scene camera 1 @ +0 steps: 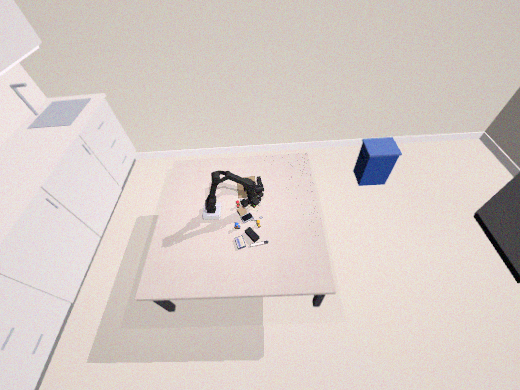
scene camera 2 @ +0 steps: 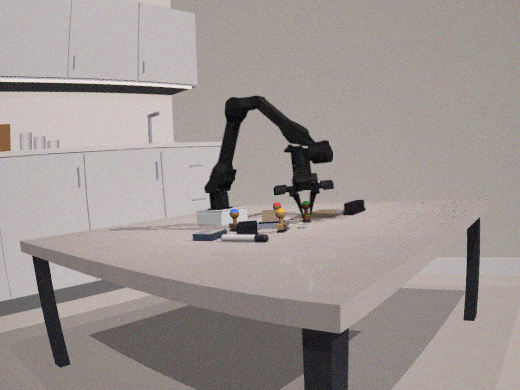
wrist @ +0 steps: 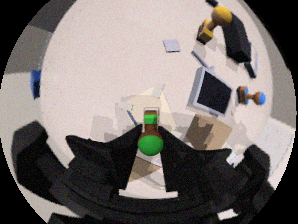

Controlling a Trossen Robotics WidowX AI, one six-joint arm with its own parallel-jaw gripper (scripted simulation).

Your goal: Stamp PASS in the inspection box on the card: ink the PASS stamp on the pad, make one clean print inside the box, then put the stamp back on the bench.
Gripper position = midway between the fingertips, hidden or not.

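The gripper [scene camera 2: 306, 214] is visible, and the wrist view has the gripper in it too [wrist: 150, 127]. The scene also includes an ink pad [wrist: 209, 91] and a green-knobbed stamp [wrist: 150, 142].
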